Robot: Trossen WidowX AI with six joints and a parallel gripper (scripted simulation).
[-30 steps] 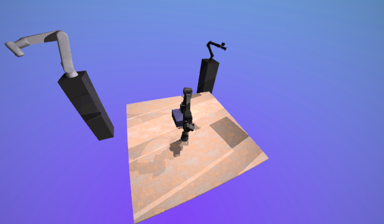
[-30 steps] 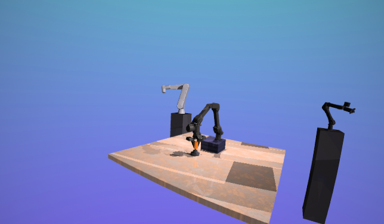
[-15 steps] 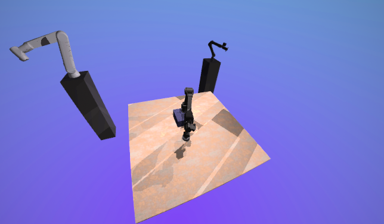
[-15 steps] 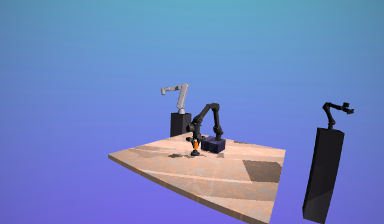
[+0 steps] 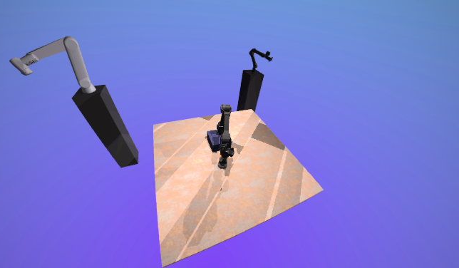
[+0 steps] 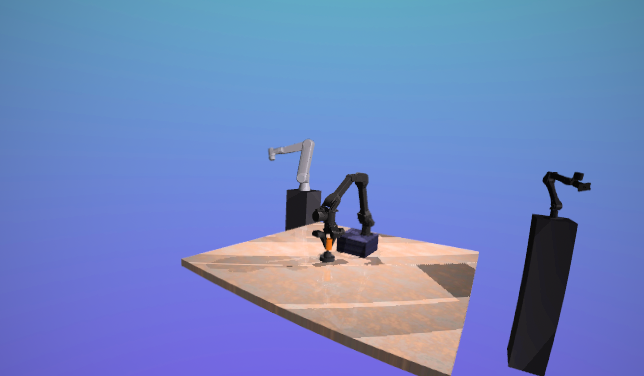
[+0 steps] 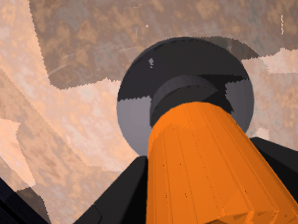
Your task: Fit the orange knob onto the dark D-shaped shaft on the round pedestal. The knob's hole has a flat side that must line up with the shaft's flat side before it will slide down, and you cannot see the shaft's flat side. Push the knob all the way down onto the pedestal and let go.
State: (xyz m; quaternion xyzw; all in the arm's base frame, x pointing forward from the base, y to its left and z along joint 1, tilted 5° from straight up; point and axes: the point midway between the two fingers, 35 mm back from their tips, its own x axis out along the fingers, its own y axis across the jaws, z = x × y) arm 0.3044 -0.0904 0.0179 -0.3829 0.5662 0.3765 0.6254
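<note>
Now: the orange knob 20 mm above my gripper tip. The rest, counted from my gripper tip: round pedestal 40 mm below.
</note>
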